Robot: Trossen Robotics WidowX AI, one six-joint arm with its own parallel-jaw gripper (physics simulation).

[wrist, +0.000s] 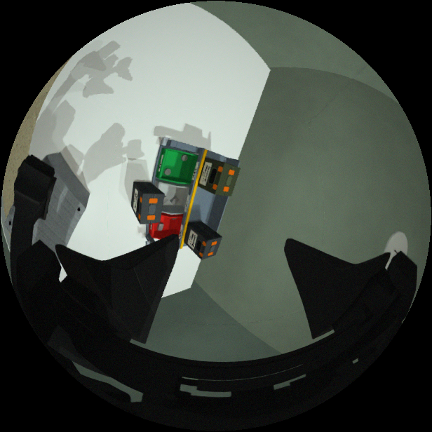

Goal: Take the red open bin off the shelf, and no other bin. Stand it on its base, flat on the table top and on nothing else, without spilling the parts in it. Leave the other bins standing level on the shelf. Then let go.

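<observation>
The red open bin (167,225) sits at the near end of a row on the blue-grey shelf (207,204), left of its yellow strip. A small light part shows inside it. The left finger's tip overlaps its lower right edge in the view. A grey open bin (175,195) is beside it, and a green open bin (177,165) with round parts is at the far end. My gripper (234,243) is open and empty, its fingers wide apart; the shelf appears beyond the left finger. The red bin's lower side is partly hidden.
Dark boxes with orange patches are at the shelf's left side (151,203) and lower right (204,241); an olive one (219,177) is at its upper right. The white table top (200,75) lies around the shelf's left. A grey block (67,200) is at far left.
</observation>
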